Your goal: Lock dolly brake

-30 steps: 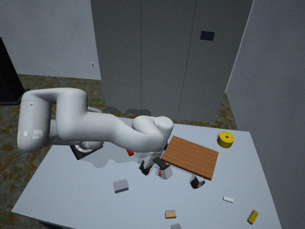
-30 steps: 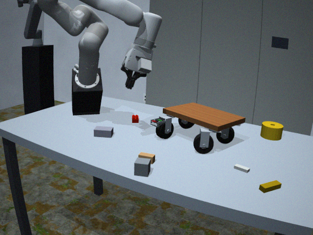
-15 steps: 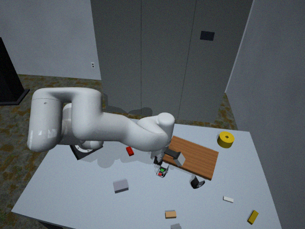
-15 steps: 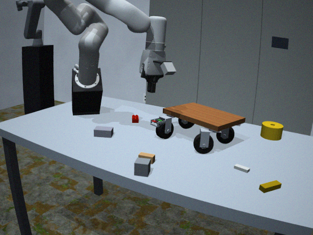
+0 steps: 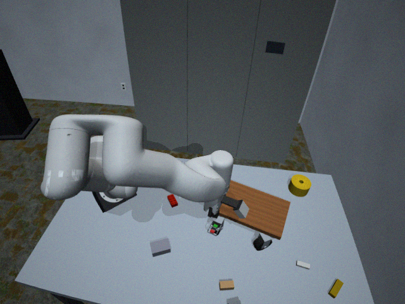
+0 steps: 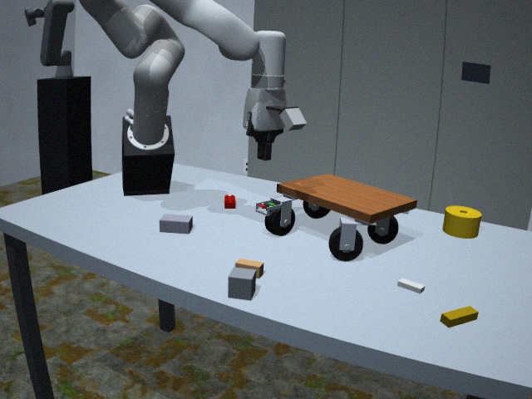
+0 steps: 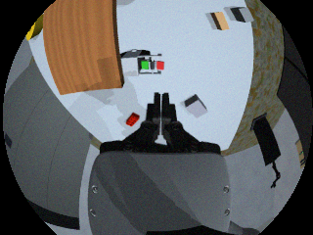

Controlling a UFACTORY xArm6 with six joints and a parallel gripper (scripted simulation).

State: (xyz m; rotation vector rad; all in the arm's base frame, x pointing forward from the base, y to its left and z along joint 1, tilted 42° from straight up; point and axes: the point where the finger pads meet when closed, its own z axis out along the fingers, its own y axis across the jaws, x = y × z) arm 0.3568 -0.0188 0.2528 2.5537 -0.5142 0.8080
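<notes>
The brake pedal is 10 mm ahead of my hand, 10 mm to the left of it and 140 mm below it. From my hand the other things lie so: grey block (220 mm behind, 30 mm to the right, 210 mm below); tan block (40 mm ahead, 200 mm to the right, 210 mm below); red brick (170 mm behind, 230 mm to the left, 210 mm below).
</notes>
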